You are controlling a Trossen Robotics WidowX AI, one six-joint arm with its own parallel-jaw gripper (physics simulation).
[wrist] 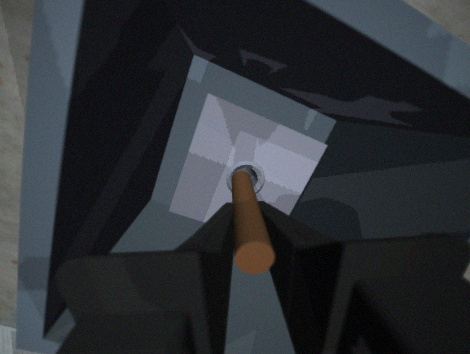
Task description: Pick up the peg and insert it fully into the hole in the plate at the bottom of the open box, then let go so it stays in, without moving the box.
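Places are measured from the arm's base along level axes (x ahead, y left, z up), in metres.
Pixels of known places: gripper, between the fingertips: (244, 209).
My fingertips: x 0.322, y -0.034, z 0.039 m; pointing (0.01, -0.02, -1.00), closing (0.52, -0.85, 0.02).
Observation:
Behind a point stands the place of what it marks.
An orange-brown peg (248, 220) @[x 0.333, y -0.026, z 0.071 m] is held between the fingertips of my gripper (244, 209) @[x 0.322, y -0.034, z 0.039 m], which is shut on it. The peg's near end faces the camera, and its far end points down to the ringed hole (255, 176) @[x 0.332, y -0.043, z -0.005 m] in the pale plate (200, 182) @[x 0.311, y -0.007, z 0.004 m]. The far end overlaps the left part of the hole in the view; part of the dark opening shows to its right. Whether the tip is inside the hole or above it, I cannot tell. The plate lies at the bottom of the open blue-grey box (42, 150) @[x 0.331, y 0.041, z 0.084 m]. The fingers hide the plate's lower edge.
The box's dark inner walls surround the plate on the left, top and right. Its rim runs along the left side and across the top right. A grey mottled surface (11, 210) @[x 0.163, y 0.151, z -0.054 m] shows outside the box at the left edge and the top right corner.

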